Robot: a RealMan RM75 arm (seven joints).
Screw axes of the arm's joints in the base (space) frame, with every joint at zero. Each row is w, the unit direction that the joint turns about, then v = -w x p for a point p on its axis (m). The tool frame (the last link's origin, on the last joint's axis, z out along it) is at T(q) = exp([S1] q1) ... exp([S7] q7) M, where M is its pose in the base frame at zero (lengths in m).
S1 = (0, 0, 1, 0.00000, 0.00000, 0.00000)
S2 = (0, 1, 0, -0.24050, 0.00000, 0.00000)
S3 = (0, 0, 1, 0.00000, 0.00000, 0.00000)
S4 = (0, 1, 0, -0.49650, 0.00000, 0.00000)
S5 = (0, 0, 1, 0.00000, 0.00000, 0.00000)
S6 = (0, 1, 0, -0.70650, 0.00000, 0.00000)
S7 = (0, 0, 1, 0.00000, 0.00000, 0.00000)
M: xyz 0.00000 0.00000 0.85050 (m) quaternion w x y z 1 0 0 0
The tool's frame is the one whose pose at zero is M.
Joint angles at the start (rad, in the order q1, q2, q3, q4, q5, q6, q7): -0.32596 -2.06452 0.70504 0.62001 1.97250 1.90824 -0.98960
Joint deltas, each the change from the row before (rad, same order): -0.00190 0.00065 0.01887 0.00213 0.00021 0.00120 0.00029; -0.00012 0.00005 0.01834 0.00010 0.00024 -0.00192 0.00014; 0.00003 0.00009 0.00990 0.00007 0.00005 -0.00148 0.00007; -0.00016 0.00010 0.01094 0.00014 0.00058 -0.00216 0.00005
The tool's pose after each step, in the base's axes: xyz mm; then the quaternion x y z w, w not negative. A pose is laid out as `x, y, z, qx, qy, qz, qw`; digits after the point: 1 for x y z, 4 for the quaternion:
-288.2, 232.9, 3.2, -0.9469, -0.0805, -0.3071, 0.0514
-287.6, 232.0, 1.1, -0.9486, -0.0787, -0.3035, 0.0437
-287.4, 231.5, 0.0, -0.9495, -0.0778, -0.3015, 0.0398
-287.1, 231.0, -1.3, -0.9505, -0.0768, -0.2988, 0.0354

